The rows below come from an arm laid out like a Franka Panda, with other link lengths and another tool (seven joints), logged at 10 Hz.
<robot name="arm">
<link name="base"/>
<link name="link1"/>
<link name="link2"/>
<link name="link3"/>
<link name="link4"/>
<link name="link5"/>
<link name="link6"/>
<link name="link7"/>
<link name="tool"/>
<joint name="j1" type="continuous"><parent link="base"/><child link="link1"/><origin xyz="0.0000 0.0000 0.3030" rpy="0.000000 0.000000 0.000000"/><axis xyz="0 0 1"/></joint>
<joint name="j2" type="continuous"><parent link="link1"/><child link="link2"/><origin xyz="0.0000 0.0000 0.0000" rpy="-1.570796 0.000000 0.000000"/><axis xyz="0 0 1"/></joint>
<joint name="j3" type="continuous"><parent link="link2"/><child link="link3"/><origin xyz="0.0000 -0.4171 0.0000" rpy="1.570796 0.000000 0.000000"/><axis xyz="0 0 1"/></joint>
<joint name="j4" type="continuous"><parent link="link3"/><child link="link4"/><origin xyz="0.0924 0.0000 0.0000" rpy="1.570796 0.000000 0.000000"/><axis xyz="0 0 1"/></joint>
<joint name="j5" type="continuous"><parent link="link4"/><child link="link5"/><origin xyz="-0.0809 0.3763 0.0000" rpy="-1.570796 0.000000 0.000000"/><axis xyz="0 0 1"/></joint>
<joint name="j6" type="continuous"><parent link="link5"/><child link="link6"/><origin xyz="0.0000 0.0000 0.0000" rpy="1.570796 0.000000 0.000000"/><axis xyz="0 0 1"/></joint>
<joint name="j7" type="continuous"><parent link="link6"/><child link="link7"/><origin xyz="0.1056 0.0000 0.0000" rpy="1.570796 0.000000 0.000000"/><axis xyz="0 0 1"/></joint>
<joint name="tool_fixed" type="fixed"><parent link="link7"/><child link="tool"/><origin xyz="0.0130 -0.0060 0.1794" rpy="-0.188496 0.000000 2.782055"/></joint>
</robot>
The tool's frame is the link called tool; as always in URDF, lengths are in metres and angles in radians. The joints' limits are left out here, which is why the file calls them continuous.
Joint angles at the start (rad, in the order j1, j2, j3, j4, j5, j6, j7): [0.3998, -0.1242, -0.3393, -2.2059, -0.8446, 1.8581, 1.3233]
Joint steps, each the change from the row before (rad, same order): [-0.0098, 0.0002, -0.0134, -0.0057, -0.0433, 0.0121, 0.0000]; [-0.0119, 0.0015, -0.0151, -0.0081, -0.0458, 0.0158, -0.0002]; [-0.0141, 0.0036, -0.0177, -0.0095, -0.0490, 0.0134, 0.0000]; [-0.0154, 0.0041, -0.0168, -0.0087, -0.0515, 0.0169, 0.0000]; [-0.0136, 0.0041, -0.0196, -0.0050, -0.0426, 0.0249, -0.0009]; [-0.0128, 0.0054, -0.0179, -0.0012, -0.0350, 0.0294, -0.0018]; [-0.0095, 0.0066, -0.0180, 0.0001, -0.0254, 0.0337, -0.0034]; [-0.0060, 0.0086, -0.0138, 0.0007, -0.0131, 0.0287, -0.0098]
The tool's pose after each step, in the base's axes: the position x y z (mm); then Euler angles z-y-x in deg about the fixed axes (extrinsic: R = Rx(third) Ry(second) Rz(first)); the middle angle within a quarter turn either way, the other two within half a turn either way. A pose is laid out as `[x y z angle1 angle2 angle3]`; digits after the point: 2 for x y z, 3 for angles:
[515.39 -99.99 455.62 -149.539 4.467 143.788]
[515.99 -115.37 455.36 -149.804 4.788 141.977]
[515.25 -133.35 453.65 -150.101 4.697 139.959]
[514.86 -150.84 452.35 -150.552 4.805 137.940]
[515.50 -167.00 451.79 -150.817 5.215 136.578]
[517.46 -180.66 451.71 -151.053 5.867 135.659]
[520.19 -191.41 450.75 -151.353 6.647 135.291]
[523.08 -198.02 448.13 -152.041 7.133 135.361]

